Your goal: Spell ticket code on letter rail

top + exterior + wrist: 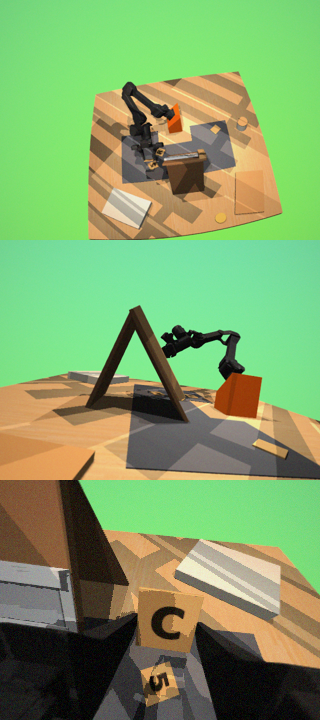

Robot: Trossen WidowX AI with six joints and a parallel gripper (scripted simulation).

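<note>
Right now my gripper tip is 1 cm past the white ticket, 22 cm to the right of it and 8 cm above it. Also, from my gripper tip: dark mat 14 cm behind, 18 cm to the left, 17 cm below; then flat tan slab 36 cm ahead, 56 cm to the left, 16 cm below.
</note>
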